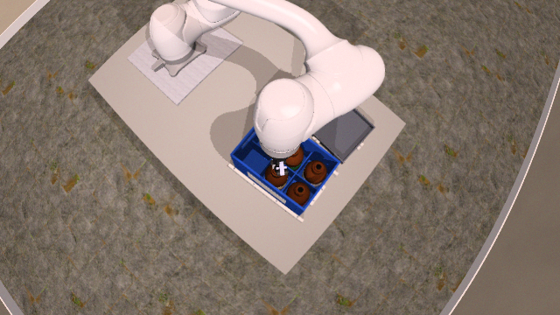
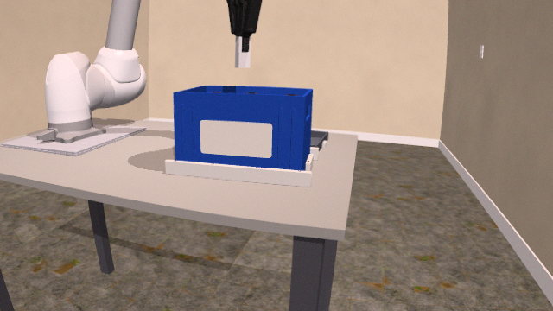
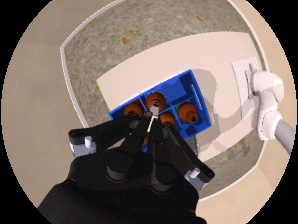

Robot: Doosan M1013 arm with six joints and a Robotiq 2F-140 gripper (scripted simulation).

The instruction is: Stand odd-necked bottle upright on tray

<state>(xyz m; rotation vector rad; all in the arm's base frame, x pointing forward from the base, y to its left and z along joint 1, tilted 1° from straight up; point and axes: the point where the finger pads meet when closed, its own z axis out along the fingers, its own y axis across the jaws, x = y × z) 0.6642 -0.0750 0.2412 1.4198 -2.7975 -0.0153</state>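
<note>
My gripper is now 17 cm above the crate, 4 cm to the right of it and 1 cm past it. Round my hand: bottle (17 cm below, 9 cm ahead, 1 cm to the left); then dark grey tray (30 cm to the left, 25 cm below, 1 cm behind).
</note>
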